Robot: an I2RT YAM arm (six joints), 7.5 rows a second.
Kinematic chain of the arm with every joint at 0, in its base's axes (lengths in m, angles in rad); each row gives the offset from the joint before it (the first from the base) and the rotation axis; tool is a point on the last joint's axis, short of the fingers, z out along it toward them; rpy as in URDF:
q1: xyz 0 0 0.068 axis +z
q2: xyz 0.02 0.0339 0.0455 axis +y
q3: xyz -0.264 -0.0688 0 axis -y
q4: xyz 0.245 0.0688 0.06 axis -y
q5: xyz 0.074 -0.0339 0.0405 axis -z
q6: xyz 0.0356 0 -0.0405 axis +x
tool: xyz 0 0 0 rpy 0 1.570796 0
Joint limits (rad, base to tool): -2.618..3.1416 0..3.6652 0..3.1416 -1.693..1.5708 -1.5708..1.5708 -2.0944..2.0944
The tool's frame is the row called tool.
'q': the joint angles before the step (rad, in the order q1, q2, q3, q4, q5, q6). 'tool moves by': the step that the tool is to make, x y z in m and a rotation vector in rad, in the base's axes. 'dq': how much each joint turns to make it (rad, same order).
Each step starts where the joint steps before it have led.
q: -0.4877, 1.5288, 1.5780, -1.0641, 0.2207, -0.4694
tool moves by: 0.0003, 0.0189, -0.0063, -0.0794, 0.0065, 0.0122
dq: 0.0667, -0.0489, -0.0809, 0.0594, 0.0919, 0.0061
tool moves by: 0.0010, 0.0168, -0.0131, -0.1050, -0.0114, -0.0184
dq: 0.0678, -0.0486, -0.1121, 0.1066, 0.1254, 0.0193
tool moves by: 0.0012, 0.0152, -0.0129, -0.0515, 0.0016, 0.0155
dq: 0.0580, -0.0281, -0.0819, 0.0661, 0.0649, 0.0057
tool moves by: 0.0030, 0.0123, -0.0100, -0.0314, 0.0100, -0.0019
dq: 0.0501, -0.0025, -0.0417, 0.0247, 0.0573, 0.0261
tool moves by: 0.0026, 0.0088, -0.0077, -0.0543, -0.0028, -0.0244
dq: 0.0401, -0.0001, -0.0359, 0.0357, 0.0801, 0.0264
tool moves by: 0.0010, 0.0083, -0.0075, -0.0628, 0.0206, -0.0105
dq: 0.0370, 0.0000, -0.0335, 0.0244, 0.0809, 0.0007
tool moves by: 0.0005, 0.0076, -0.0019, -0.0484, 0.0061, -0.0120
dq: 0.0326, -0.0002, -0.0114, 0.0044, 0.0655, 0.0117
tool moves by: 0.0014, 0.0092, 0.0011, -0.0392, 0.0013, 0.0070
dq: 0.0370, 0.0001, 0.0001, 0.0009, 0.0492, 0.0033
